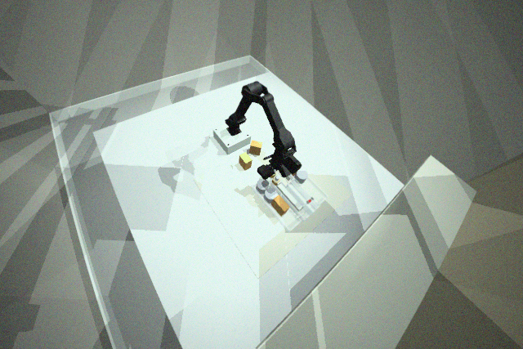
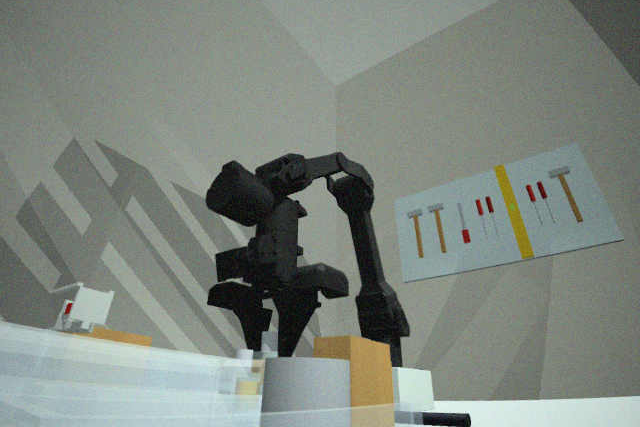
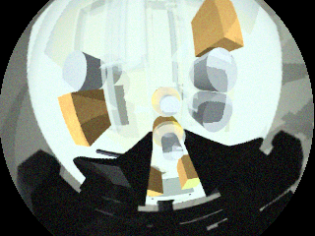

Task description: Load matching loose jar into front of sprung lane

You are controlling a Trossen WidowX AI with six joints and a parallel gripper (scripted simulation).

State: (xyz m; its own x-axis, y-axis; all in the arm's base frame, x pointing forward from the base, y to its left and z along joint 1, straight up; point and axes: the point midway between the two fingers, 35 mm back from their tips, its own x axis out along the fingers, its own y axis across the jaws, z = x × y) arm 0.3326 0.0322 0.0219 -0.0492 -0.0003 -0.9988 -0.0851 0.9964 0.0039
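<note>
Now: the clear-walled lane 15 cm ahead of my gripper tip, 4 cm to the left of it and 4 cm below it. Round my gripper tip: red mark: 22 cm ahead, 6 cm to the left, 2 cm above.
</note>
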